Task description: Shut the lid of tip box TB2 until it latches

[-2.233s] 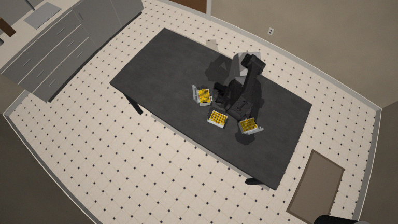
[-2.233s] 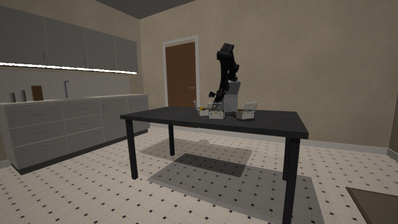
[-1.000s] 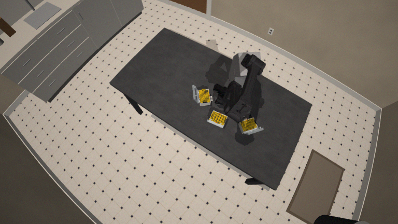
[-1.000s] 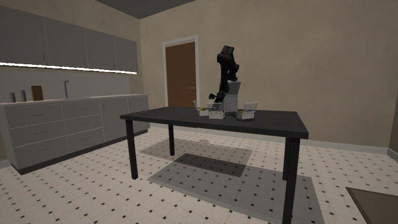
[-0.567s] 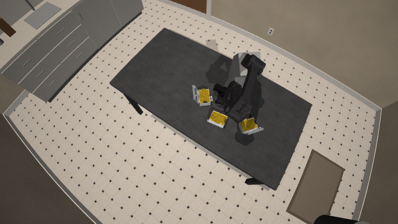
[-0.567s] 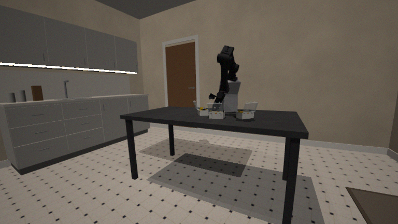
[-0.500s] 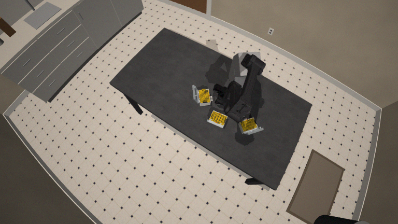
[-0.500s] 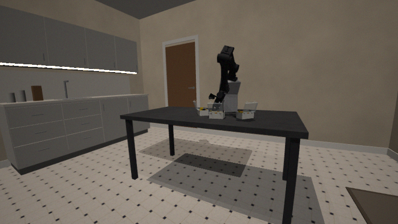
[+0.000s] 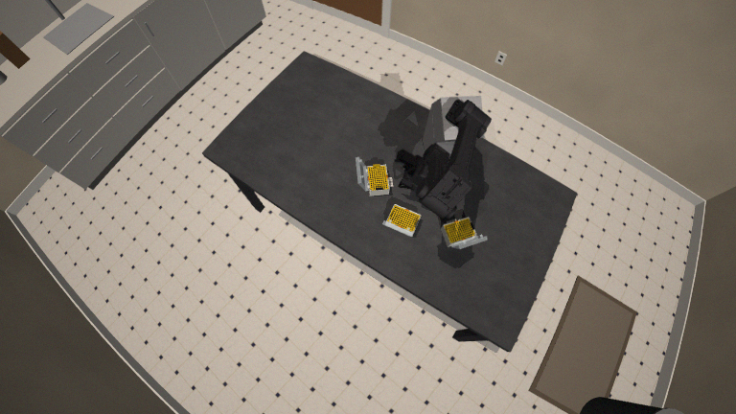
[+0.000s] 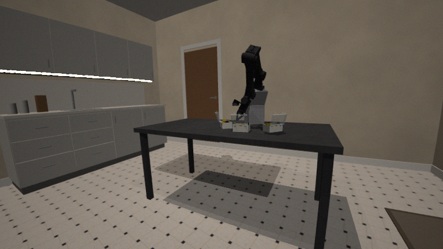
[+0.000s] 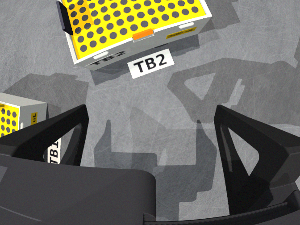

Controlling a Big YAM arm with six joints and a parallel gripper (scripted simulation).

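The lid lies 13 cm to the right of my hand, 10 cm ahead of it and 3 cm above it. Round my hand: tip box: 33 cm to the left, 6 cm ahead, 1 cm below.
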